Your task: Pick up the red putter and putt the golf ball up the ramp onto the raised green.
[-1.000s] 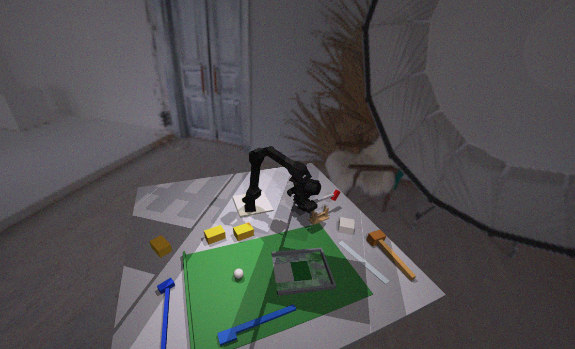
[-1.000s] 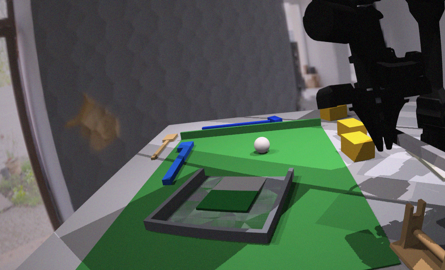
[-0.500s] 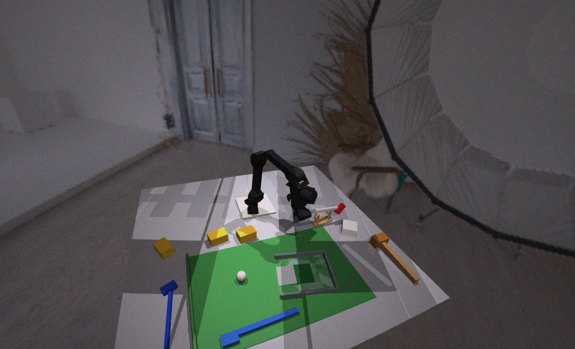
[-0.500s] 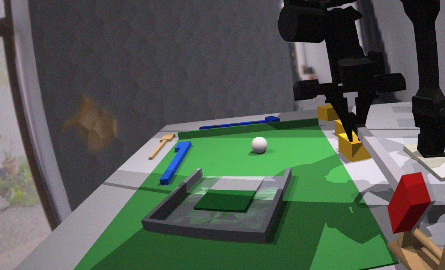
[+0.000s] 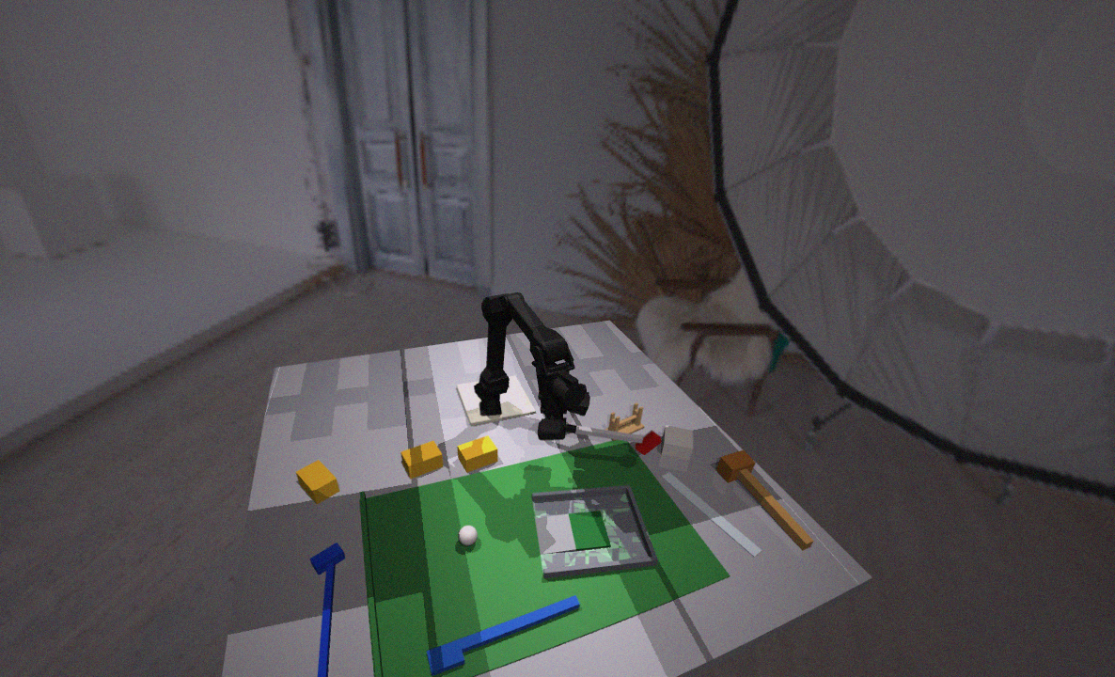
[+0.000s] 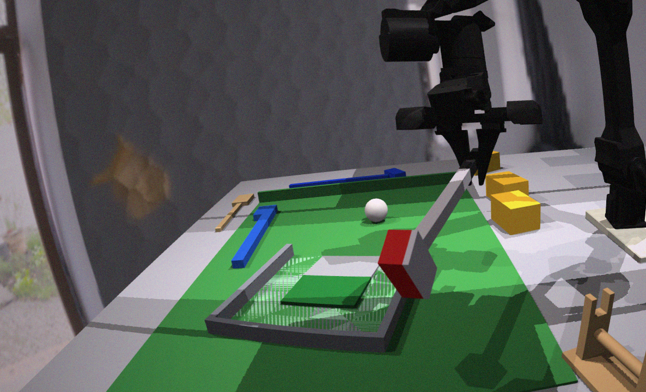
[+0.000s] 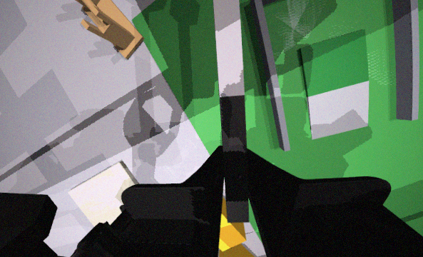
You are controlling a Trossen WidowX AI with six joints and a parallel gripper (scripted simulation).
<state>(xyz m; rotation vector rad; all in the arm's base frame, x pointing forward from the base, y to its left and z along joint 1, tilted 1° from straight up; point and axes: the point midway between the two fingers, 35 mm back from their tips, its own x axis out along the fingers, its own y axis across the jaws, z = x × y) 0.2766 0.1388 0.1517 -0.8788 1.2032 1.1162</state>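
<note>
Right now my gripper tip is 30 mm short of the red putter, 110 mm to the right of it and 10 mm below it. The rest, counted from my gripper tip: green mat: 200 mm ahead, 90 mm to the right, 130 mm below; then wooden rack: 140 mm behind, 240 mm to the left, 90 mm below; then grey-walled frame: 190 mm ahead, 60 mm to the left, 120 mm below.
</note>
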